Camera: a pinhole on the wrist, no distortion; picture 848 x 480 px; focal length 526.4 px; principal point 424.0 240.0 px. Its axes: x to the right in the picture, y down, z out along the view. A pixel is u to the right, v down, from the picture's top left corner.
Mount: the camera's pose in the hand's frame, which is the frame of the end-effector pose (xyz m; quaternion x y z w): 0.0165 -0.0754 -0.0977 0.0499 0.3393 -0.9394 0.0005
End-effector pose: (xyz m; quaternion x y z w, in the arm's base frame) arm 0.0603 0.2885 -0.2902 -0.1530 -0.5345 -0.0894 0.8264
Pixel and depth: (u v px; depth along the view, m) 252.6 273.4 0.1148
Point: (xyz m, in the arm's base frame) 0.0392 0.1397 -0.2306
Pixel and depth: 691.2 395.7 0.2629
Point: -0.1249 0.0210 -0.3533
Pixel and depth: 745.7 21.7 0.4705
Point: -0.4467 0.2066 -0.4108
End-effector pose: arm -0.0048 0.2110 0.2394 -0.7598 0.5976 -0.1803 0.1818
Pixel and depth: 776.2 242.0 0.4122
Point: 0.3017 0.5837 0.2194
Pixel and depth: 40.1 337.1 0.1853
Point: 0.2311 0.1311 0.3270
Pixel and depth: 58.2 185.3 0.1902
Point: 0.2161 0.1301 0.2749
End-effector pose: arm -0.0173 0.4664 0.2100 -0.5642 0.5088 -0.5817 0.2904
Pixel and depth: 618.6 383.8 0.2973
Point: 0.1465 0.6575 0.4549
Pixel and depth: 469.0 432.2 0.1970
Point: 0.0516 0.5599 0.4386
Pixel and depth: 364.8 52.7 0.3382
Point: 0.2559 0.4483 0.3630
